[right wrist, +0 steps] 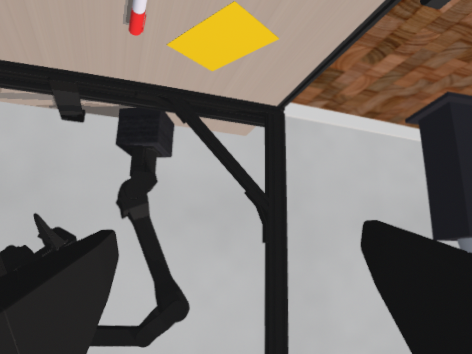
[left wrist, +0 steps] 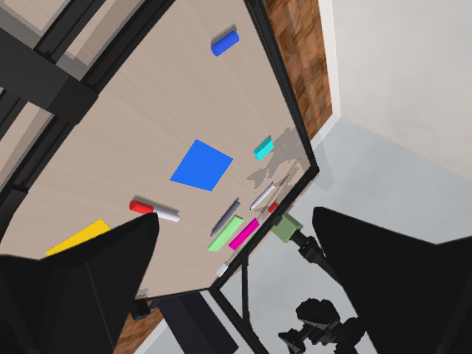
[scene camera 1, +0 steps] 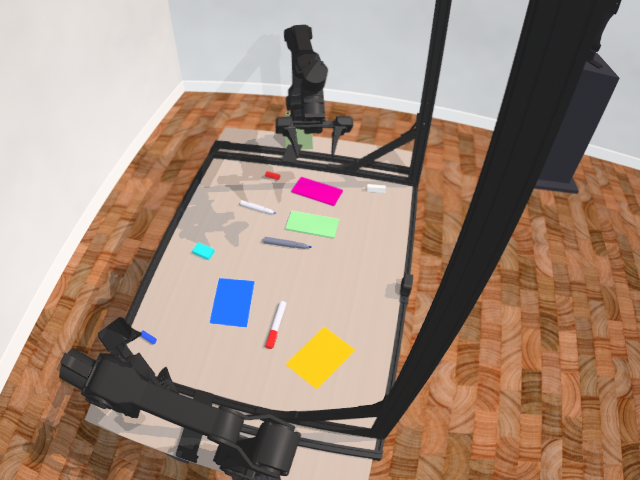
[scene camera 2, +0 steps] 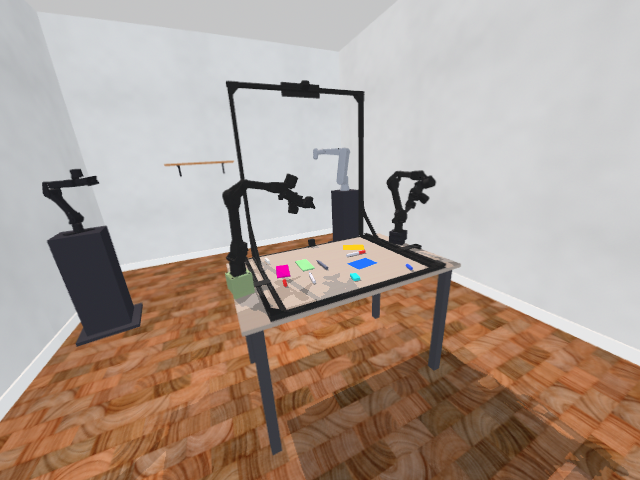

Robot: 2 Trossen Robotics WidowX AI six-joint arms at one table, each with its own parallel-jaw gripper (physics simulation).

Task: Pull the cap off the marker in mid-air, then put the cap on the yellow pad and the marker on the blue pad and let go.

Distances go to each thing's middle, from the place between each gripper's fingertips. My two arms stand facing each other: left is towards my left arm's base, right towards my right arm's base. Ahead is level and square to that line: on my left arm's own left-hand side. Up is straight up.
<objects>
The green block (scene camera 1: 317,225) lies 34 cm below my right hand, 8 cm to the right of it and 2 cm ahead of it. Round my right hand: yellow pad (scene camera 1: 325,352): 36 cm to the left, 34 cm below, 4 cm behind; blue pad (scene camera 1: 232,302): 34 cm below, 22 cm ahead, 21 cm to the left; magenta block (scene camera 1: 305,187): 34 cm below, 22 cm to the right, 1 cm ahead.
I see the blue pad 30 cm to the right of my left hand, 29 cm below it and 7 cm behind it. The rest, counted from my left hand: yellow pad 32 cm behind, 29 cm below, 15 cm to the right; magenta block 73 cm to the right, 29 cm below, 27 cm behind; green block 59 cm to the right, 29 cm below, 27 cm behind.
</objects>
